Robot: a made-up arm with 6 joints. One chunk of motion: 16 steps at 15 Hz.
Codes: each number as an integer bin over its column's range. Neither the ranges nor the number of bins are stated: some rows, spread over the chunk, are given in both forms.
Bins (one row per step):
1: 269 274 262 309 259 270
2: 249 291 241 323 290 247
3: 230 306 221 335 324 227
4: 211 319 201 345 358 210
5: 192 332 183 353 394 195
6: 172 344 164 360 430 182
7: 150 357 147 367 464 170
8: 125 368 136 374 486 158
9: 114 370 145 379 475 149
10: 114 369 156 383 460 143
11: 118 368 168 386 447 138
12: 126 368 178 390 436 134
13: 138 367 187 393 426 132
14: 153 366 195 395 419 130
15: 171 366 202 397 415 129
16: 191 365 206 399 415 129
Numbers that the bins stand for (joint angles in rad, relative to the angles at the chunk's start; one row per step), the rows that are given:
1: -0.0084 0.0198 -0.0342 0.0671 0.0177 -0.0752
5: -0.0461 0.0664 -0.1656 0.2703 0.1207 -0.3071
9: -0.0842 0.0969 -0.2288 0.3904 0.1825 -0.4493
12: -0.0784 0.0953 -0.1739 0.4412 0.1528 -0.4957
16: -0.0466 0.0929 -0.1273 0.4827 0.1367 -0.5111
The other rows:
2: -0.0182 0.0335 -0.0691 0.1317 0.0413 -0.1463
3: -0.0275 0.0455 -0.1024 0.1872 0.0673 -0.2081
4: -0.0368 0.0559 -0.1357 0.2333 0.0932 -0.2607
6: -0.0559 0.0760 -0.1972 0.3026 0.1482 -0.3473
7: -0.0666 0.0864 -0.2255 0.3350 0.1741 -0.3844
8: -0.0788 0.0953 -0.2438 0.3673 0.1909 -0.4215
10: -0.0842 0.0961 -0.2105 0.4088 0.1711 -0.4678
11: -0.0823 0.0953 -0.1905 0.4227 0.1612 -0.4833
13: -0.0725 0.0945 -0.1589 0.4550 0.1451 -0.5019
14: -0.0651 0.0937 -0.1456 0.4643 0.1398 -0.5080
15: -0.0563 0.0937 -0.1340 0.4735 0.1367 -0.5111

